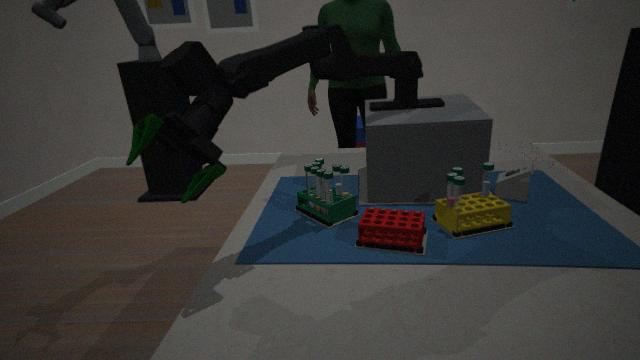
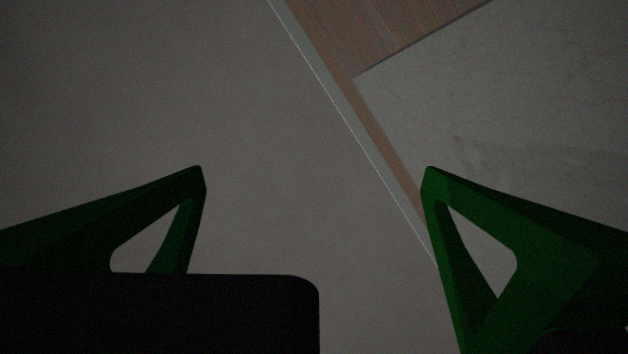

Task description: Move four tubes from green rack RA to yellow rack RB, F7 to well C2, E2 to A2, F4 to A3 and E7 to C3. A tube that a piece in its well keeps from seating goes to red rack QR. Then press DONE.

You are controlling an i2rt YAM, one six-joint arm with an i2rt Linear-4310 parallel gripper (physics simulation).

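Seen in the pictures: gripper, between the fingertips: [image 1: 157, 184] [image 2: 313, 178]; arm's base, origin of its link: [image 1: 405, 106].
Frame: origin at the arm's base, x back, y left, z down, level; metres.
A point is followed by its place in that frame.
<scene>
My gripper [image 1: 156, 183] @(x -0.603, y -0.445, z -0.018 m) [image 2: 313, 178] @(x -0.603, y -0.445, z -0.018 m) is wide open with nothing between its green fingers. It hangs in the air left of the table, well away from the racks. The green rack [image 1: 327, 211] @(x -0.297, y -0.215, z 0.182 m) stands on the mat at left with several green-capped tubes upright in it. The yellow rack [image 1: 482, 223] @(x -0.340, y 0.125, z 0.198 m) stands at right; a cluster of tubes [image 1: 457, 187] @(x -0.355, y 0.065, z 0.106 m) stands at its left end and one tube [image 1: 487, 179] @(x -0.275, y 0.148, z 0.121 m) at its back right. The red rack [image 1: 391, 231] @(x -0.422, y -0.076, z 0.170 m) between them shows no tubes. The well labels and any piece in a well are too small to read. The DONE button does not show clearly.
A large grey box [image 1: 427, 160] @(x -0.180, y 0.034, z 0.103 m) carrying the arm's base stands behind the racks. A small grey sloped box [image 1: 514, 186] @(x -0.184, y 0.242, z 0.178 m) stands behind the yellow rack on the blue mat [image 1: 310, 247] @(x -0.406, y -0.247, z 0.215 m). A person in green [image 1: 357, 30] stands behind the table. A dark pedestal [image 1: 160, 170] stands at left.
</scene>
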